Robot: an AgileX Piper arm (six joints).
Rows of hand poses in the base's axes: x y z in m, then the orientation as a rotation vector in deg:
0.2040, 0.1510, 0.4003, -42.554, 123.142, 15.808
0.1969, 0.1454, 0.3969, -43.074, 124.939, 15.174
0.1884, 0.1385, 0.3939, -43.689, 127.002, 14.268
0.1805, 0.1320, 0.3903, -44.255, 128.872, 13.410
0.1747, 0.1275, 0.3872, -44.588, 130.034, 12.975
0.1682, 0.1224, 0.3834, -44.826, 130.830, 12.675
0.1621, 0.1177, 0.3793, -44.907, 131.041, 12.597
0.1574, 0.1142, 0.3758, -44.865, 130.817, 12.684
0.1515, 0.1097, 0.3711, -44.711, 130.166, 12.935
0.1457, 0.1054, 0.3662, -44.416, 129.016, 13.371
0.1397, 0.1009, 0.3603, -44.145, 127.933, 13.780
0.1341, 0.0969, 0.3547, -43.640, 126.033, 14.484
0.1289, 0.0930, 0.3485, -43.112, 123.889, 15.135
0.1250, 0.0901, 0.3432, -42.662, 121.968, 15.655
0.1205, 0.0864, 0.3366, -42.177, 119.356, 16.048
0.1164, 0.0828, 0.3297, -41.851, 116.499, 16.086
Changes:
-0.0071, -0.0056, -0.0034, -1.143, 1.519, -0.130
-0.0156, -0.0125, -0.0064, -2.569, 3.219, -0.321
-0.0235, -0.0190, -0.0100, -3.881, 4.758, -0.493
-0.0293, -0.0235, -0.0131, -4.622, 5.745, -0.578
-0.0358, -0.0286, -0.0169, -5.133, 6.423, -0.628
-0.0419, -0.0333, -0.0210, -5.274, 6.605, -0.629
-0.0466, -0.0368, -0.0245, -5.139, 6.418, -0.596
-0.0525, -0.0413, -0.0292, -4.733, 5.870, -0.525
-0.0583, -0.0456, -0.0341, -4.010, 4.899, -0.416
-0.0643, -0.0501, -0.0400, -3.331, 3.987, -0.306
-0.0699, -0.0541, -0.0456, -2.131, 2.385, -0.134
-0.0751, -0.0580, -0.0518, -0.879, 0.545, 0.048
-0.0790, -0.0609, -0.0571, 0.198, -1.114, 0.213
-0.0835, -0.0646, -0.0637, 1.413, -3.449, 0.429
-0.0876, -0.0682, -0.0706, 2.404, -6.099, 0.688

